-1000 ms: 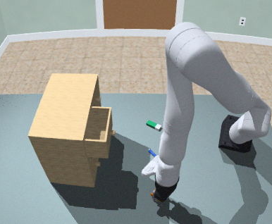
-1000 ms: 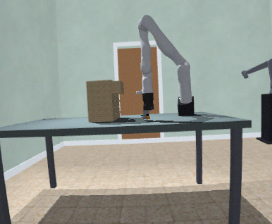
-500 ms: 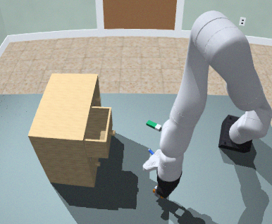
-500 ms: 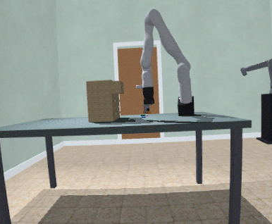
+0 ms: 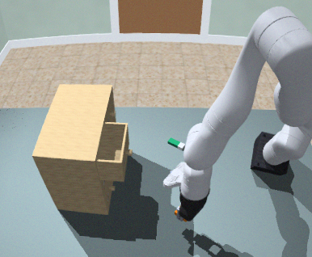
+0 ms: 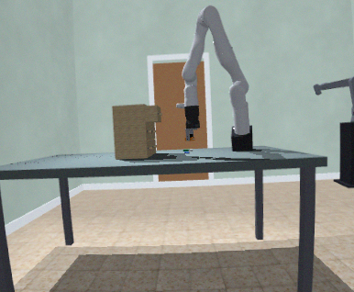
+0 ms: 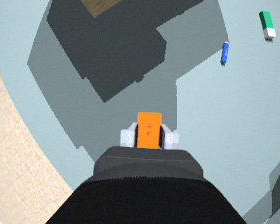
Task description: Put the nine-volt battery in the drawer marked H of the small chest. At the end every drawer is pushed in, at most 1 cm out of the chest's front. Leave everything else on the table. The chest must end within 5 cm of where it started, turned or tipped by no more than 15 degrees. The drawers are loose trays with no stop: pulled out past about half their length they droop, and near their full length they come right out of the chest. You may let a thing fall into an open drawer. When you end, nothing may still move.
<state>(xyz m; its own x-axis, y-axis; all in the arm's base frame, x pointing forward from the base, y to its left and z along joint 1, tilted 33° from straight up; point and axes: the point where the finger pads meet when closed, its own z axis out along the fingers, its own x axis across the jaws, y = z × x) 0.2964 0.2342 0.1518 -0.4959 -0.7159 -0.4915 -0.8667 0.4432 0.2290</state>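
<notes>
The blue cylinder is 21 cm to the right of my hand, 10 cm below it and 6 cm ahead of it. Also, from my hand: drawer (28 cm ahead, 12 cm above, 8 cm to the right); nine-volt battery (1 cm below, 1 cm behind).
</notes>
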